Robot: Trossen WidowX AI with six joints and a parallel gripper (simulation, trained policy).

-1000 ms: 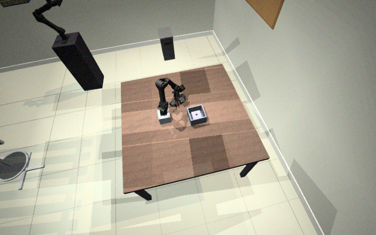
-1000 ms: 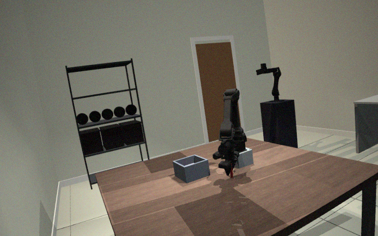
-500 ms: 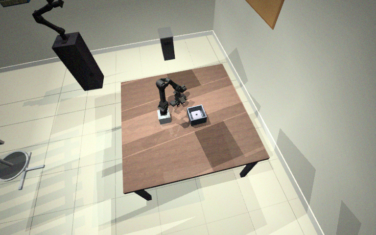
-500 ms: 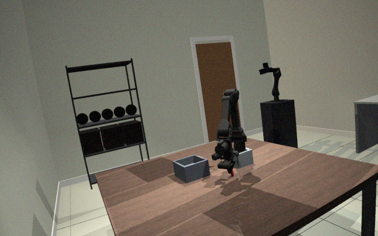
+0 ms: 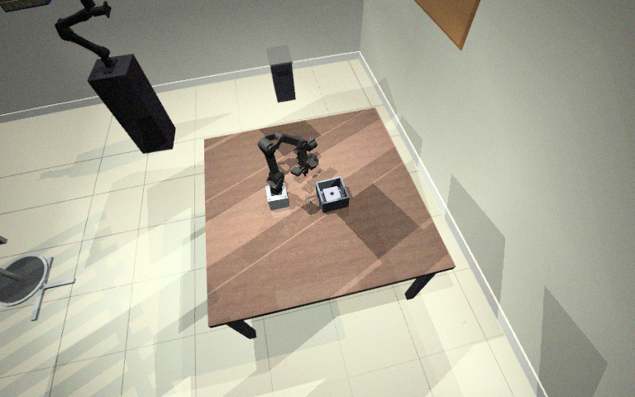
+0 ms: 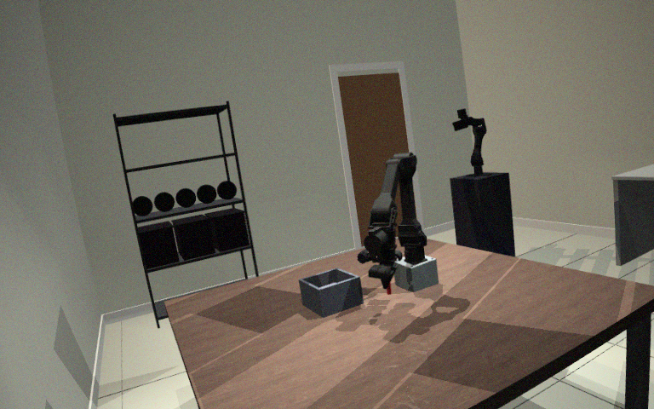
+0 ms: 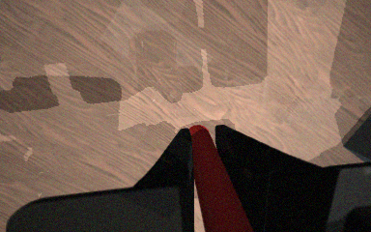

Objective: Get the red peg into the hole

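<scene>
Right now the grey box is 130 mm ahead of my gripper tip, 160 mm to the right of it and 40 mm below it. Also, from my gripper tip: red peg: 10 mm behind, 10 mm to the left, 20 mm above.
</scene>
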